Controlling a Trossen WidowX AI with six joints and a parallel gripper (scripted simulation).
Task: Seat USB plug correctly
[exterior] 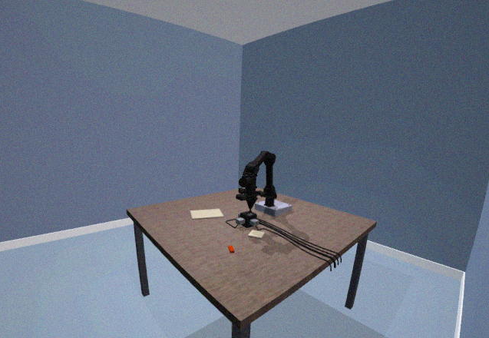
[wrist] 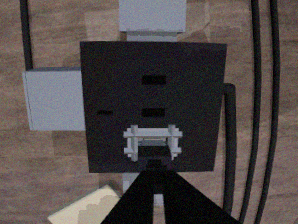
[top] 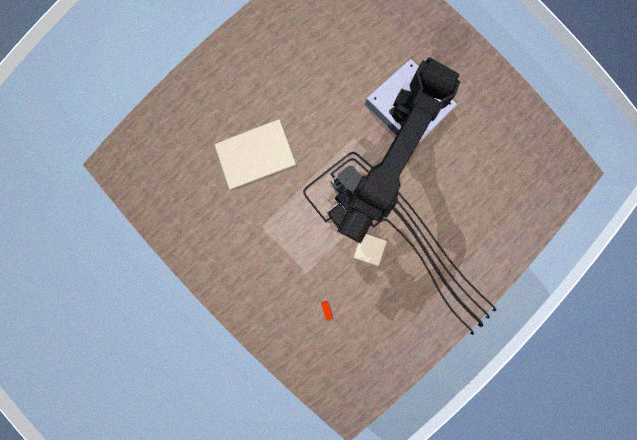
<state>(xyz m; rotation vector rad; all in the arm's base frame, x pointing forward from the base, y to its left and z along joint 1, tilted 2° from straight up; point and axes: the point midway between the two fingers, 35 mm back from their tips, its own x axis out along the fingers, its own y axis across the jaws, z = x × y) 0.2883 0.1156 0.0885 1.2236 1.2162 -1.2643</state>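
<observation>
Right now the grey-framed USB socket is 50 mm below my gripper tip. Round my gripper tip: cream pad (130 mm to the left, 110 mm below, 50 mm ahead); then cream sheet (320 mm to the right, 130 mm ahead, 110 mm below); then orange block (270 mm ahead, 190 mm to the left, 110 mm below).
</observation>
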